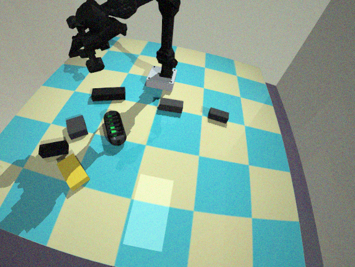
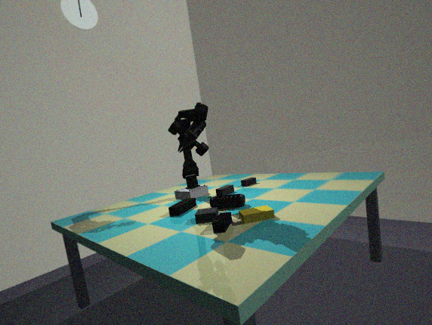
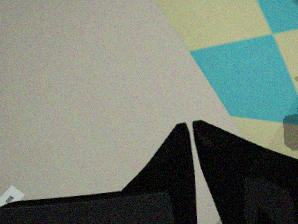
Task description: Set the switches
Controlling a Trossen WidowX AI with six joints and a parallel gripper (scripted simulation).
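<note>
My gripper tip is now 12 cm past the long dark block, 6 cm to the right of it and 26 cm above it. Also, from my gripper tip: yellow block: 29 cm ahead, 8 cm to the left, 26 cm below.
</note>
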